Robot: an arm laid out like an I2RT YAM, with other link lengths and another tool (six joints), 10 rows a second.
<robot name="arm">
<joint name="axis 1" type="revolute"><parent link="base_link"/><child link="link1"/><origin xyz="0.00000 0.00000 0.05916"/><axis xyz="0 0 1"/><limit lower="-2.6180" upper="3.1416"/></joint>
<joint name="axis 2" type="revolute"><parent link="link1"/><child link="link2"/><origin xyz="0.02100 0.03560 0.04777" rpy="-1.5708 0.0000 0.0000"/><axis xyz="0 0 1"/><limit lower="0.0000" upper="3.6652"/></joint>
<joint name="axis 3" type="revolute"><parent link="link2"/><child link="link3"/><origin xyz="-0.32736 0.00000 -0.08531" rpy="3.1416 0.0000 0.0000"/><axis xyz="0 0 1"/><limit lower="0.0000" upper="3.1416"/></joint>
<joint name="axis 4" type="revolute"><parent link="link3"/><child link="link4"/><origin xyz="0.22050 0.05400 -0.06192"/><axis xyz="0 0 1"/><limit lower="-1.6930" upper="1.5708"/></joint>
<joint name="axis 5" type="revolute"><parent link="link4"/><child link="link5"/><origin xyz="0.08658 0.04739 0.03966" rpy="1.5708 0.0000 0.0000"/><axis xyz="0 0 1"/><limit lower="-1.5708" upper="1.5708"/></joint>
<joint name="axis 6" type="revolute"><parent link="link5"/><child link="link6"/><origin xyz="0.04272 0.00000 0.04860" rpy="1.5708 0.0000 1.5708"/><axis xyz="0 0 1"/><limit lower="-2.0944" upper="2.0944"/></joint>
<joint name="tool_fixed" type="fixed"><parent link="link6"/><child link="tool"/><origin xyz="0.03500 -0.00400 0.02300" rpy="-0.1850 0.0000 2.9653"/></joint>
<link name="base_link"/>
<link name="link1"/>
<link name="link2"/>
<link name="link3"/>
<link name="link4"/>
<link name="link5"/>
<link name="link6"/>
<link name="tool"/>
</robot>
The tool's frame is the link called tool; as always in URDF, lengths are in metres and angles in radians.
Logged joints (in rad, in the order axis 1, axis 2, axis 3, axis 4, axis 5, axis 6), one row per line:
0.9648 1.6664 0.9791 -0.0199 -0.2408 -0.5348
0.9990 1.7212 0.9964 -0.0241 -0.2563 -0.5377
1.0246 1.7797 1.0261 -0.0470 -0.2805 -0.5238
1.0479 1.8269 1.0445 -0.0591 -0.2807 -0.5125
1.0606 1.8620 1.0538 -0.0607 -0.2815 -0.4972
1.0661 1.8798 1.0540 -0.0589 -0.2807 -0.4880
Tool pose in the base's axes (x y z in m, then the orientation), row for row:
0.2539 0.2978 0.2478 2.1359 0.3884 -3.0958
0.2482 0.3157 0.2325 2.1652 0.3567 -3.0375
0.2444 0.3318 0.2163 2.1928 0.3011 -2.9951
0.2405 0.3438 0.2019 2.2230 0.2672 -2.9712
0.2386 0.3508 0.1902 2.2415 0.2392 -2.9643
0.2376 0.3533 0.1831 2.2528 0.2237 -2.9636
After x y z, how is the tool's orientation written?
As angles about the fixed x, y, z axes (roll, pitch, yaw), in radians.
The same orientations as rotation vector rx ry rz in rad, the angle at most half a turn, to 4 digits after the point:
-0.3222 2.4520 1.3630
-0.3723 2.5059 1.3611
-0.3922 2.5781 1.3603
-0.4017 2.6300 1.3385
-0.3940 2.6675 1.3240
-0.3855 2.6883 1.3133

